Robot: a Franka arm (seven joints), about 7 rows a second.
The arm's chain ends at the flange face. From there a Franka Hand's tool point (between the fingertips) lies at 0.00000 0.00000 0.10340 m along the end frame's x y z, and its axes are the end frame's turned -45 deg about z.
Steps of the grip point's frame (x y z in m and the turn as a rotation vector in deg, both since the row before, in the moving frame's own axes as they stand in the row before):
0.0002, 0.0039, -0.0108, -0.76, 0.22, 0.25
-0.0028, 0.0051, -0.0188, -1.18, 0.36, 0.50
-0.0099, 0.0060, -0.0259, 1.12, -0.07, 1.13
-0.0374, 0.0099, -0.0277, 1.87, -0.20, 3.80
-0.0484, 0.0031, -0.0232, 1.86, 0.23, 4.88
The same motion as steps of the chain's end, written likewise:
0.0017, 0.0019, -0.0108, -0.38, 0.69, 0.25
-0.0003, 0.0045, -0.0188, -0.58, 1.09, 0.50
-0.0013, 0.0126, -0.0259, 0.74, -0.84, 1.13
-0.0169, 0.0357, -0.0276, 1.18, -1.46, 3.80
-0.0301, 0.0392, -0.0231, 1.48, -1.15, 4.88

